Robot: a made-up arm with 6 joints. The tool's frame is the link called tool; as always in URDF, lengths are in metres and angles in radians.
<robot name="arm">
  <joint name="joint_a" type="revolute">
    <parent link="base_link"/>
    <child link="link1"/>
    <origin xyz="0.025 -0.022 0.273"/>
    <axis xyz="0 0 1"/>
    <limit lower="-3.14" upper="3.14"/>
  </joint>
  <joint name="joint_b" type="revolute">
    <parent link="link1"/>
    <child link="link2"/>
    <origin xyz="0.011 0 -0.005"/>
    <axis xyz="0 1 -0.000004"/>
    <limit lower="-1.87" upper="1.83"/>
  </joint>
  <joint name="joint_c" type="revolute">
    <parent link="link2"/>
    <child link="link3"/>
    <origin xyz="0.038 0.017 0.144"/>
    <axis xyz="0 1 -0.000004"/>
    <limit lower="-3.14" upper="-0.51"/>
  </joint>
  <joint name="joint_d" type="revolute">
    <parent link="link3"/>
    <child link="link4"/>
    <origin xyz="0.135 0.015 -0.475"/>
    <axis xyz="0 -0.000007 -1"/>
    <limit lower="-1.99" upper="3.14"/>
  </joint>
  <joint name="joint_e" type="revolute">
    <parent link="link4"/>
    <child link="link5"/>
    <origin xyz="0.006 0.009 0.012"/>
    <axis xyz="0 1 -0.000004"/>
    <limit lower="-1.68" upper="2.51"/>
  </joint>
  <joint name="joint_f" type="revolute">
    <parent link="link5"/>
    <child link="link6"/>
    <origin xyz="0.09 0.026 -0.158"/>
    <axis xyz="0 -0.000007 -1"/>
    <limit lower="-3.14" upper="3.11"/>
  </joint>
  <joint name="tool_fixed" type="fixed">
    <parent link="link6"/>
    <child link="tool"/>
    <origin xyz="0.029 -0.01 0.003" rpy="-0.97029 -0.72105 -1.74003"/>
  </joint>
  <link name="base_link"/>
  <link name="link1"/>
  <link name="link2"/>
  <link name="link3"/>
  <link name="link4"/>
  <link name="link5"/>
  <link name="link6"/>
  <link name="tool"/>
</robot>
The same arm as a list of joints. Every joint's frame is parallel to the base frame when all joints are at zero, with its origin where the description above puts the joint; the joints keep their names.
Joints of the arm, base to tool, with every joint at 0 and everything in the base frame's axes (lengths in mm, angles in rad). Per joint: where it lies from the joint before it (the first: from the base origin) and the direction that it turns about. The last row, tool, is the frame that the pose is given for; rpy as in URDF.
joint_a: origin 25 -22 273 axis +z
joint_b: origin 11 0 -5 axis +y
joint_c: origin 38 17 144 axis +y
joint_d: origin 135 15 -475 axis -z
joint_e: origin 6 9 12 axis +y
joint_f: origin 90 26 -158 axis -z
tool: origin 29 -10 3 rpy -0.9703 -0.721 -1.74
Joint limits (rad, base to tool): -3.14..3.14 -1.87..1.83 -3.14..-0.51 -1.99..3.14 -1.68..2.51 -3.14..3.11

